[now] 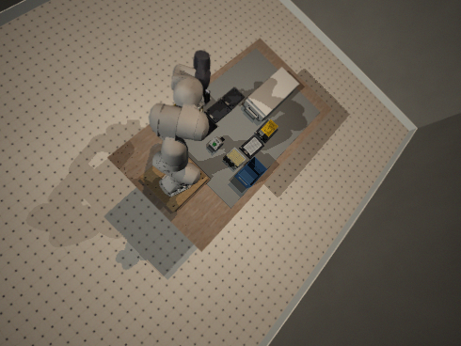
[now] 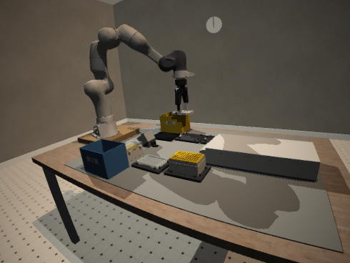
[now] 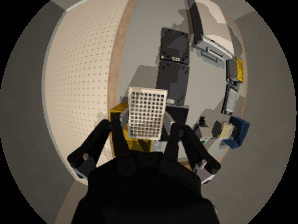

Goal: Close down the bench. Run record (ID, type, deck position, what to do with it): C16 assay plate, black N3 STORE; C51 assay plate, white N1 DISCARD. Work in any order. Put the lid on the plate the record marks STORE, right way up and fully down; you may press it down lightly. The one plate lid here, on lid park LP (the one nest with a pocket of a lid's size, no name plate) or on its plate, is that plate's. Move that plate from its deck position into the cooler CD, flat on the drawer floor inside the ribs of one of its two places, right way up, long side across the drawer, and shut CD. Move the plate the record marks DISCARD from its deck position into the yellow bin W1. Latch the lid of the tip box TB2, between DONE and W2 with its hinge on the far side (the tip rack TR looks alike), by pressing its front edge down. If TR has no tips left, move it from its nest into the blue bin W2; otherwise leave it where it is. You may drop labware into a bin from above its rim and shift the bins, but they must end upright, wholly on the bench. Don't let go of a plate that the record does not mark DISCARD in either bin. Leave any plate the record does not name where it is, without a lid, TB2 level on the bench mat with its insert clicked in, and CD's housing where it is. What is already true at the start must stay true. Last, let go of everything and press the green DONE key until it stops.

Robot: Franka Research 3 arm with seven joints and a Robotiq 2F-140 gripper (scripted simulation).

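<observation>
Right now the yellow bin W1 is 9 cm behind my hand, 2 cm to the left of it and 13 cm below it. From my hand the other things lie so: white assay plate: 2 cm below; then tip box TB2: 3 cm behind, 46 cm to the right, 12 cm below; then tip box lid: 3 cm behind, 46 cm to the right, 11 cm below.
</observation>
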